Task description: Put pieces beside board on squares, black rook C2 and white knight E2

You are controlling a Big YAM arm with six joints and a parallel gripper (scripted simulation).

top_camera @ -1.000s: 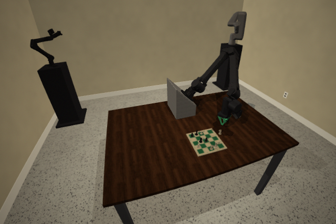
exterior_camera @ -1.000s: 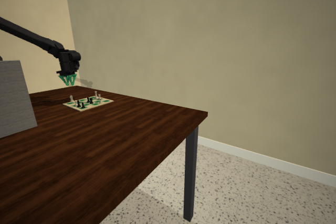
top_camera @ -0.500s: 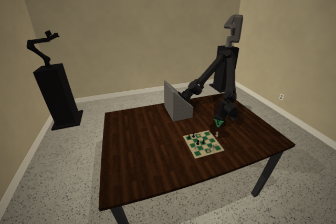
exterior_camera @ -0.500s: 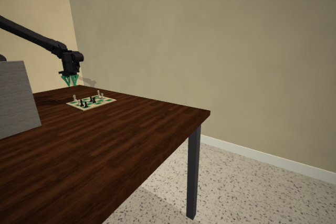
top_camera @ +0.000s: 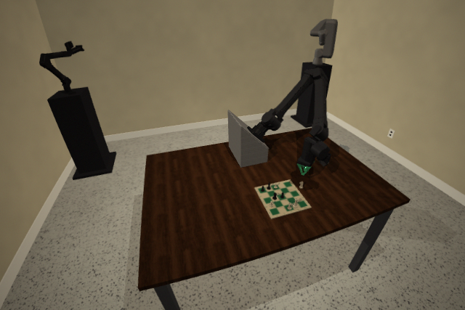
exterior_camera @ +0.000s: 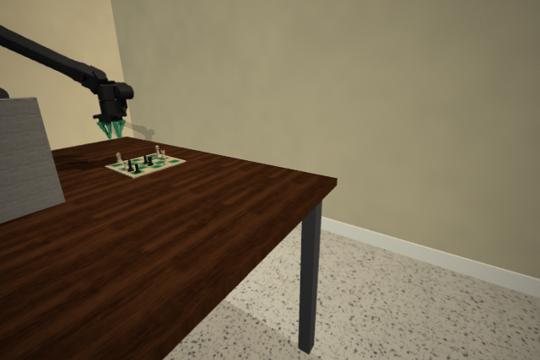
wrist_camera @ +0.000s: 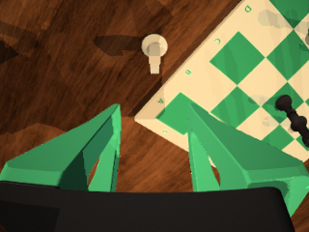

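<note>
Now: the white knight 90 mm below my hand. The rest, counted from my hand: black rook (180 mm to the right, 90 mm below, 30 mm ahead); then green-and-cream chessboard (140 mm to the right, 100 mm below, 30 mm ahead).
</note>
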